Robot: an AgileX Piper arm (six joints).
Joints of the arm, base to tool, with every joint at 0 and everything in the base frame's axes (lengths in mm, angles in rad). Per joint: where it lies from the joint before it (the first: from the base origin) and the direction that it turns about. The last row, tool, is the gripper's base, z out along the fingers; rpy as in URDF.
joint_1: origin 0 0 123 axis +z
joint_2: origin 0 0 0 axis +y
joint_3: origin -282.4 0 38.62 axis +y
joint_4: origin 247.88 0 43.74 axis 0.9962 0 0.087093
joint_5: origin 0 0 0 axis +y
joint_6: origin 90.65 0 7.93 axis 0.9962 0 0.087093
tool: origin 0 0 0 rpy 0 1.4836 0
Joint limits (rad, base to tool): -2.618..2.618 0..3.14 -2.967..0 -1.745..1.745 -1.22..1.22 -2.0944..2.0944
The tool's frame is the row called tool.
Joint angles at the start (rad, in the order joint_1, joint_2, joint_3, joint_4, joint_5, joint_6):
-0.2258, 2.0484, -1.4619, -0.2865, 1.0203, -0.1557
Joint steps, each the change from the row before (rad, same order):
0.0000, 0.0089, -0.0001, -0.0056, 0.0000, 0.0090
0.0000, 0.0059, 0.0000, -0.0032, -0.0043, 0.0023
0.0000, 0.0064, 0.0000, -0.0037, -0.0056, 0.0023
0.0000, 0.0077, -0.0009, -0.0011, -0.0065, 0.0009
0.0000, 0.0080, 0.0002, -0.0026, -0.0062, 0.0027
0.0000, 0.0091, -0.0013, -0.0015, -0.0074, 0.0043
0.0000, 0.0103, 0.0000, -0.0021, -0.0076, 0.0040
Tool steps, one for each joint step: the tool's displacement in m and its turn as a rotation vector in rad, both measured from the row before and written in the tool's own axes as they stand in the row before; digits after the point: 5 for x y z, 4 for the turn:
-0.00034, 0.00034, 0.00346, 0.0021, 0.0089, 0.0039
-0.00061, 0.00023, 0.00231, 0.0016, 0.0016, -0.0008
-0.00073, 0.00023, 0.00250, 0.0021, 0.0008, -0.0012
-0.00104, 0.00045, 0.00282, -0.0001, 0.0000, -0.0014
-0.00079, 0.00050, 0.00318, 0.0006, 0.0017, -0.0008
-0.00121, 0.00051, 0.00330, 0.0000, 0.0000, 0.0015
-0.00098, 0.00075, 0.00406, -0.0002, 0.0022, 0.0003

